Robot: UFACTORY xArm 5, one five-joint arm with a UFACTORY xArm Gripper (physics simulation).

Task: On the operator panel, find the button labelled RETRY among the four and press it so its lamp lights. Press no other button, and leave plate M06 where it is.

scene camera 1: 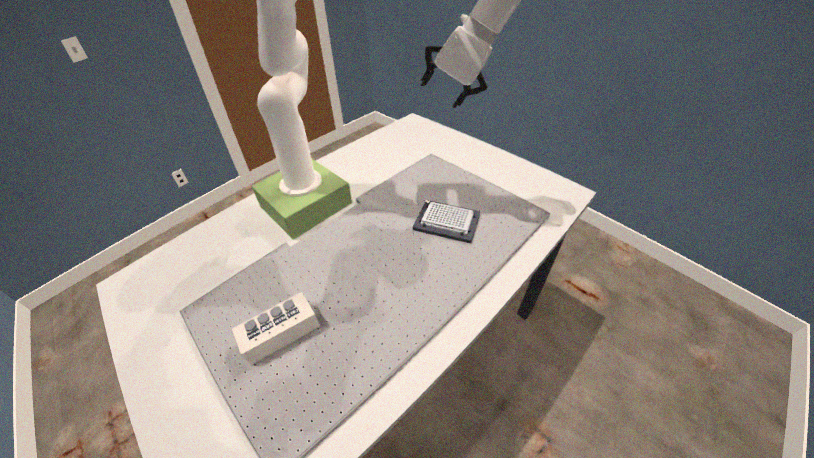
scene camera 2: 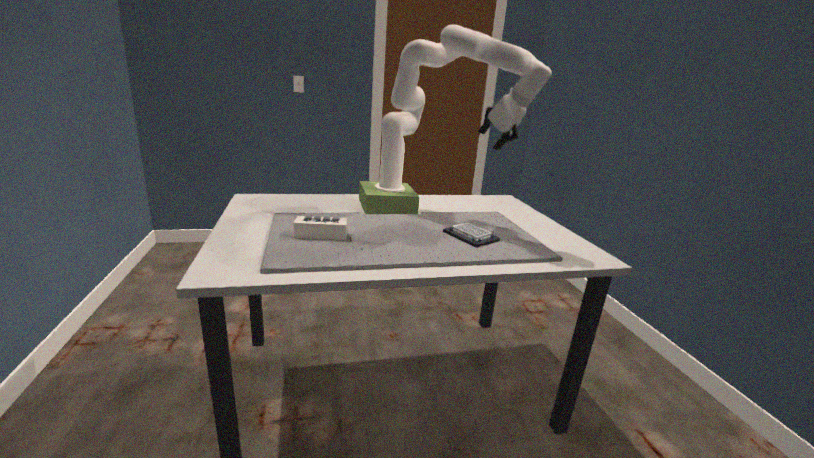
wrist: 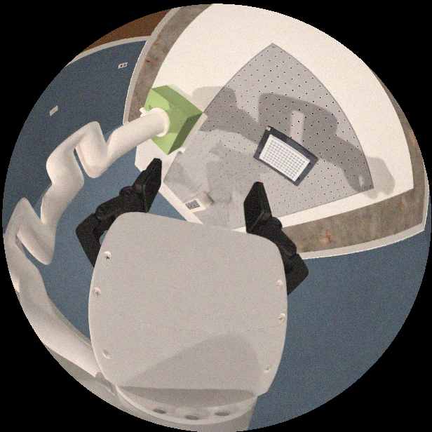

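Seen in the pictures: gripper, between the fingertips: (scene camera 1: 438, 95) (scene camera 2: 488, 141); arm's base, origin of its link: (scene camera 1: 300, 183) (scene camera 2: 389, 188).
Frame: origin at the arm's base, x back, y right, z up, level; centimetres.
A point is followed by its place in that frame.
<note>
The operator panel (scene camera 1: 277, 330) @[y 26.5, x -39.7, z -1.6 cm] (scene camera 2: 320, 229) @[y 26.5, x -40.5, z -3.5 cm] (wrist: 206, 199) is a cream box with four grey round buttons in a row on its top. Dark labels stand beside the buttons, too small and blurred to read, so I cannot tell which is RETRY. No lamp looks lit. Plate M06 (scene camera 1: 447, 215) @[y -25.3, x -36.5, z -4.3 cm] (scene camera 2: 471, 231) @[y -24.8, x -38.0, z -4.4 cm] (wrist: 284, 158), a white plate with a grid of wells, sits on a dark holder at the other end of the board. My gripper (scene camera 1: 439, 95) @[y -30.4, x -26.9, z 25.4 cm] (scene camera 2: 490, 141) @[y -30.4, x -26.9, z 25.4 cm] (wrist: 205, 180) is open and empty, high above the table and far from the panel.
A grey perforated board (scene camera 1: 392, 319) @[y 5.3, x -50.2, z -6.9 cm] (scene camera 2: 392, 253) @[y 4.3, x -51.5, z -6.9 cm] (wrist: 320, 100) lies on the white table (scene camera 1: 187, 267) @[y 39.8, x 0.4, z -8.2 cm] (scene camera 2: 222, 250) @[y 55.0, x -47.0, z -8.2 cm] (wrist: 210, 55) under the panel and holder. The arm's green base block (scene camera 1: 318, 207) @[y 0.3, x -10.6, z -2.7 cm] (scene camera 2: 389, 202) @[y 1.1, x -10.7, z -2.9 cm] (wrist: 186, 122) stands behind the board.
</note>
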